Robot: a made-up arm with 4 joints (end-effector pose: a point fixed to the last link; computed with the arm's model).
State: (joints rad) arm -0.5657 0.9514 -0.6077 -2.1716
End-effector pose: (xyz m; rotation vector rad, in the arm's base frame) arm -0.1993 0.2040 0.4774 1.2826 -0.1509 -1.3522
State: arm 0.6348 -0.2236 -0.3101 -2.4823
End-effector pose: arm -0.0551 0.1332 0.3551 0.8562 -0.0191 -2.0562
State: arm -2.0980 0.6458 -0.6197 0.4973
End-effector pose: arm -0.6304 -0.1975 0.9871 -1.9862 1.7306 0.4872
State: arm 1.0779 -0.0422 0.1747 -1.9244
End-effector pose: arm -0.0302 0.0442 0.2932 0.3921 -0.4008 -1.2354
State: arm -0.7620 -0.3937 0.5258 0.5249
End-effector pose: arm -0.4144 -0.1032 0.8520 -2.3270 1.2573 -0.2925
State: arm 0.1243 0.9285 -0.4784 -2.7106
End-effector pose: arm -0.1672 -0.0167 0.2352 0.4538 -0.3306 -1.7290
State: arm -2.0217 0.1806 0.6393 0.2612
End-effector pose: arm -0.4045 -0.3178 0.7125 -1.7681 0.6074 -0.2338
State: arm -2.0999 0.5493 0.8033 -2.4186
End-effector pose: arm -0.3378 -0.0392 0.9967 1.7781 1.1746 0.4877
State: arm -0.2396 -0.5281 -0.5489 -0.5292
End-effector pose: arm -0.1870 0.1096 1.0004 2.0280 -1.1253 -1.2079
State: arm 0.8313 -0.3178 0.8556 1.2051
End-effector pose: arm -0.3574 0.0050 0.4761 2.0250 -0.8396 1.8451
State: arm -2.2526 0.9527 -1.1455 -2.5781
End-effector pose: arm -0.3122 0.0483 0.8982 -1.7976 -1.9556 1.4468
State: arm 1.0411 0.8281 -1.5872 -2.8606
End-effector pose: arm -0.1820 -0.3446 0.2902 1.0306 -1.6482 -1.7028
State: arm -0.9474 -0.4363 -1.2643 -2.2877
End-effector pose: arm -0.1550 0.0650 0.8675 -1.0251 -1.3649 2.2358
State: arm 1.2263 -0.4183 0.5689 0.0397
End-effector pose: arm -0.2481 0.1798 0.4912 1.2851 -0.6397 0.6503
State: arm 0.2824 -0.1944 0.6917 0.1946
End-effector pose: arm -0.3432 0.1210 0.7021 2.1831 -0.6294 0.8257
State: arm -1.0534 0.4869 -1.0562 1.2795
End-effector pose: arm -0.5321 0.3960 0.8598 0.9296 -2.5874 0.7751
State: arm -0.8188 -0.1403 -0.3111 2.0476
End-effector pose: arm -0.4694 0.2727 0.8418 -0.6117 2.5597 -1.0785
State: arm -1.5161 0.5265 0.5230 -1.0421
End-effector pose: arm -0.3524 -0.0680 0.9569 2.6913 0.3417 0.4016
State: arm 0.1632 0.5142 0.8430 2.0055
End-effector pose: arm -0.3403 -0.1009 0.3528 -1.6462 0.4433 -1.8400
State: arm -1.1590 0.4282 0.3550 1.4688
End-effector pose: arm -0.5383 0.0701 0.6303 -1.2943 1.5137 -1.0147
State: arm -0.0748 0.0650 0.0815 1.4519
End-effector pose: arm -0.4985 0.2199 0.5056 -1.5814 1.8521 -1.9238
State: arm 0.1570 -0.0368 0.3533 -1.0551
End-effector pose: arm -0.1794 0.2579 0.6881 1.6097 -0.1431 -0.3700
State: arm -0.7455 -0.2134 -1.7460 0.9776
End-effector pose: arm -0.1442 0.3186 1.1285 0.5086 -1.9943 -0.4401
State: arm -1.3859 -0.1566 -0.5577 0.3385
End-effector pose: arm -0.4275 -0.2276 1.1024 -2.3740 1.5772 0.9717
